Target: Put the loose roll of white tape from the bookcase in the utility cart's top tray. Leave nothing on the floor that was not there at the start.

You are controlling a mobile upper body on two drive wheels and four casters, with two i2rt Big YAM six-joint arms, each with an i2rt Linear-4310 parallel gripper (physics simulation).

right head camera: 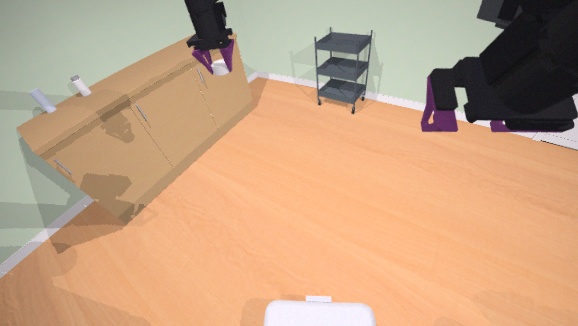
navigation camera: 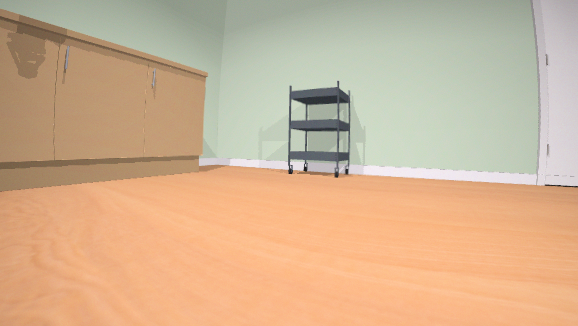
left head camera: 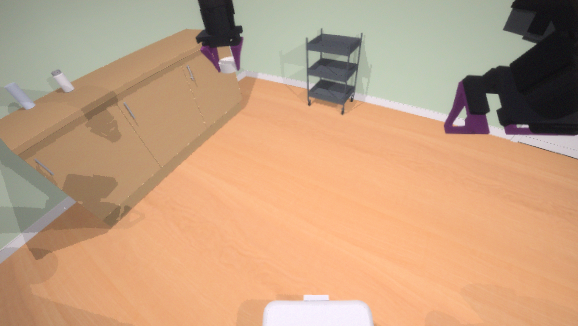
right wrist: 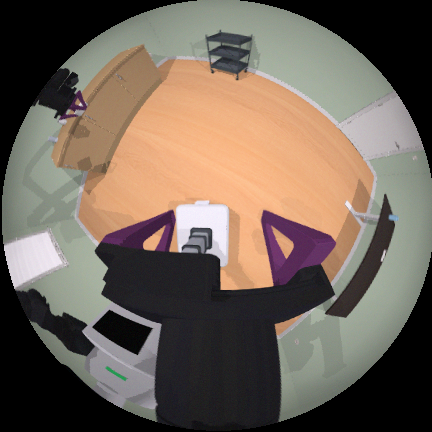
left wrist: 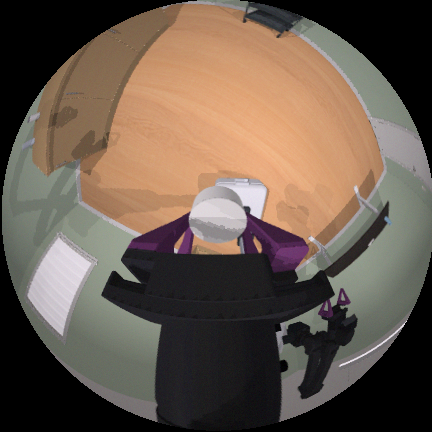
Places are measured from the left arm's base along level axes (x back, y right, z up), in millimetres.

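Pixels of known places: left gripper, fingertip midpoint: [right head camera: 222, 72] [left head camera: 229, 70] [right wrist: 82, 111] [left wrist: 217, 215]; right gripper, fingertip midpoint: [right head camera: 457, 127] [left head camera: 475, 129] [right wrist: 217, 214] [left wrist: 334, 291]; right arm's base, origin of the base link: [left wrist: 301, 335].
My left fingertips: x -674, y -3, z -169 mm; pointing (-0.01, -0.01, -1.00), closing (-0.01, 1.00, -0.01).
Note:
Ahead of a thing's pixels: the offset from my left fingertips to its top centre. Level surfaces: height alone.
The roll of white tape @(dy +0, dx -8, dz +24 mm) [left head camera: 228, 65] [right head camera: 221, 67] [left wrist: 218, 220] is held between the purple fingers of my left gripper [left head camera: 229, 68] [right head camera: 222, 70] [left wrist: 217, 215], which is shut on it in the air, in front of the wooden cabinet in the head views. My right gripper [left head camera: 497, 131] [right head camera: 474, 128] [right wrist: 217, 214] is open wide and empty, at the right of the head views. The dark grey utility cart stands by the far wall; its top tray [left head camera: 332, 48] [right head camera: 342, 46] [right wrist: 230, 38] [navigation camera: 315, 93] is the highest of three. The bookcase cannot be made out.
A long wooden cabinet [left head camera: 172, 107] [right head camera: 180, 107] [navigation camera: 100, 100] stands at the left, with two upright cylinders on top, one bluish @(dy -1669, dx -580, dz -161 mm) [left head camera: 20, 96] [right head camera: 42, 100] and one white @(dy -1471, dx -758, dz -183 mm) [left head camera: 62, 81] [right head camera: 81, 86]. A dark brown board @(dz -521 mm) [left wrist: 362, 245] [right wrist: 370, 265] and a pale door [right wrist: 385, 127] show at the right.

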